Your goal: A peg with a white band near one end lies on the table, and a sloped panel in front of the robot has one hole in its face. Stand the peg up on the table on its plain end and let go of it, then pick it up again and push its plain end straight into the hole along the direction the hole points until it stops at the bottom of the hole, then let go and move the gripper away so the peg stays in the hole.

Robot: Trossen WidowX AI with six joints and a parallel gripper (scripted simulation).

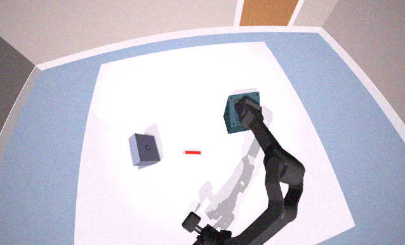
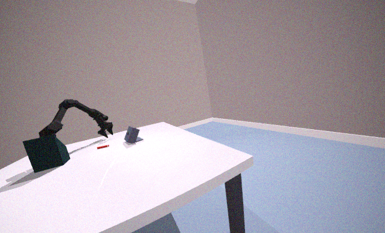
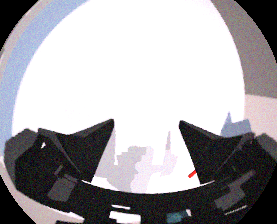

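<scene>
Now: gripper tip 3 cm past the red peg, 32 cm to the left of it and 1 cm above it. From my gripper tip the other things lie so: grey sloped panel: 16 cm ahead, 37 cm to the right, 4 cm above.
</scene>
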